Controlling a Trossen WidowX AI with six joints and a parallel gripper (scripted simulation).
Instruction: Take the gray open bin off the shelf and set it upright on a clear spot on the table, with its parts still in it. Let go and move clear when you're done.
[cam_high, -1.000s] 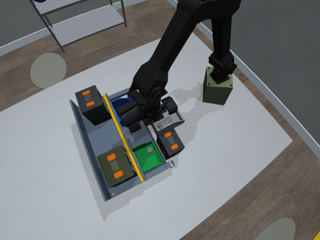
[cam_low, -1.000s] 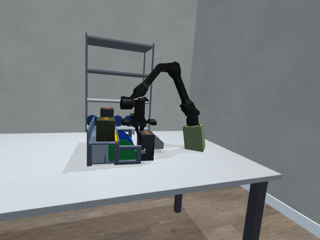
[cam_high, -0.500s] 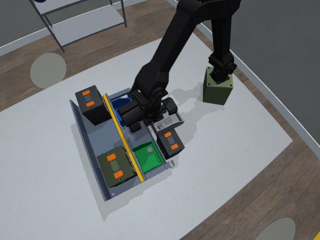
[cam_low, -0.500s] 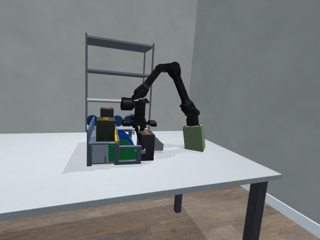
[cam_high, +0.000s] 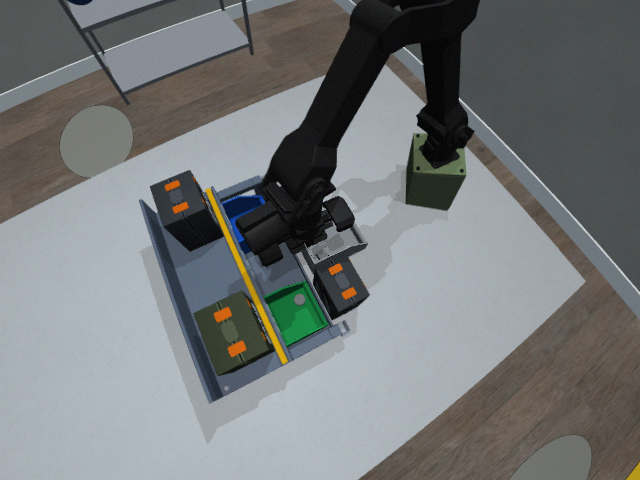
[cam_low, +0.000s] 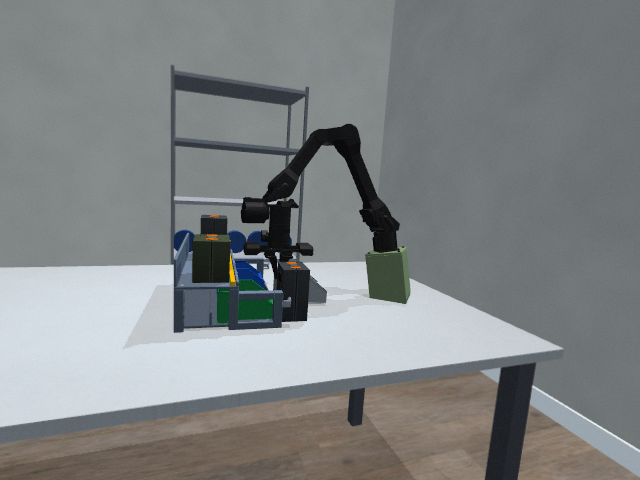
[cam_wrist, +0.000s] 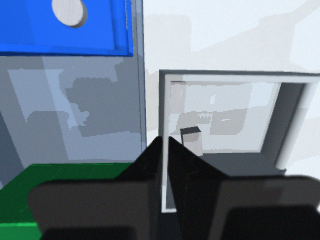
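Right now my hand is 60 mm past the gray open bin and 50 mm above it. Also, from my hand: yellow rail (130 mm ahead, 10 mm to the left, 10 mm above); blue bin (100 mm to the right, 100 mm ahead, 60 mm below); green bin (120 mm to the left, 90 mm ahead, 60 mm below).
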